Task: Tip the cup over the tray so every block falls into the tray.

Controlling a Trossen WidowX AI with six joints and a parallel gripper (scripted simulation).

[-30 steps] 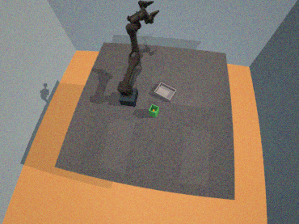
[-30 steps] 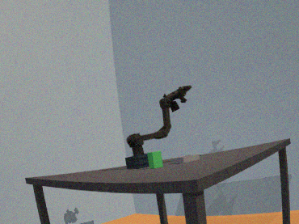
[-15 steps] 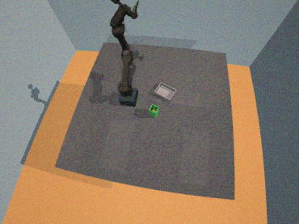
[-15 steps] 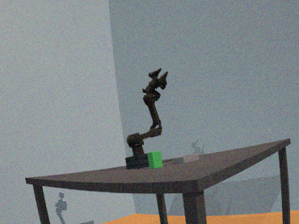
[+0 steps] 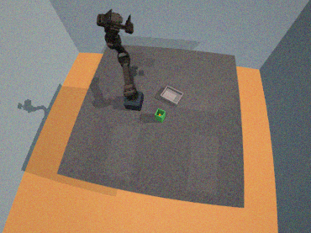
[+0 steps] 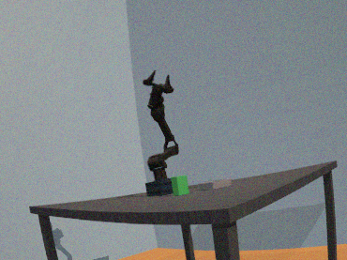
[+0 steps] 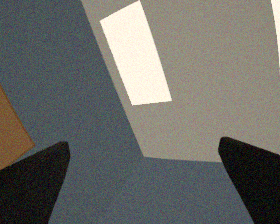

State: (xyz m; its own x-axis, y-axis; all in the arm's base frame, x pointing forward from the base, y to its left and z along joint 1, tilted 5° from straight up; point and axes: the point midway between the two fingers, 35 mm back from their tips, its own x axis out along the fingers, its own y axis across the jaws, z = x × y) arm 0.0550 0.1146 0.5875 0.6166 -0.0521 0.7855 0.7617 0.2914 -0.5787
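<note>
Now: the green square cup 19 cm ahead of my gripper tip, 22 cm to the right of it and 68 cm below it.
</note>
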